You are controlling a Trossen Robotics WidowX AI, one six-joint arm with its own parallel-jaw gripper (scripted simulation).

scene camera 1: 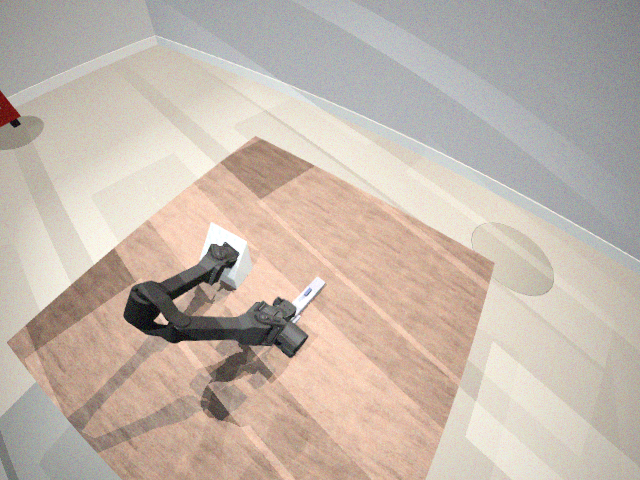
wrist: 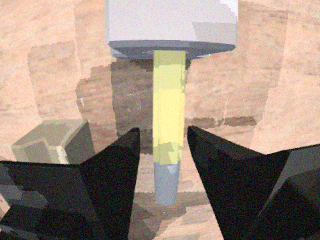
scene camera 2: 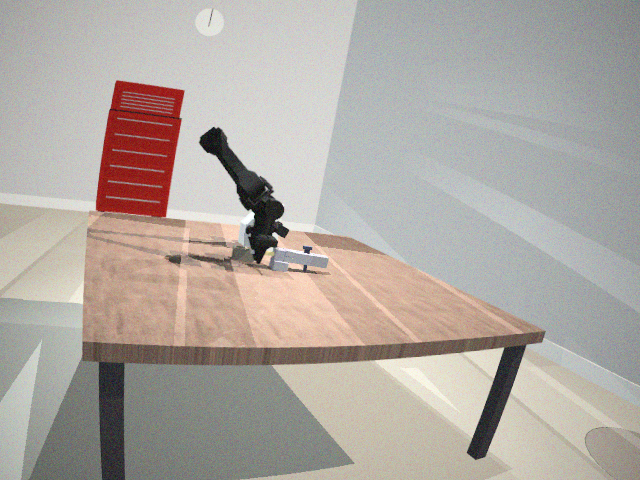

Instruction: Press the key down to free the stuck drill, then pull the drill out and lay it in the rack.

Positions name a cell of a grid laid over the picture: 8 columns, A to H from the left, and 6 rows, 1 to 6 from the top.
Scene:
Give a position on a white holder block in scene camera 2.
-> D4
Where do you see a drill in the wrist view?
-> E2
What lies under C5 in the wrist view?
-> My gripper.

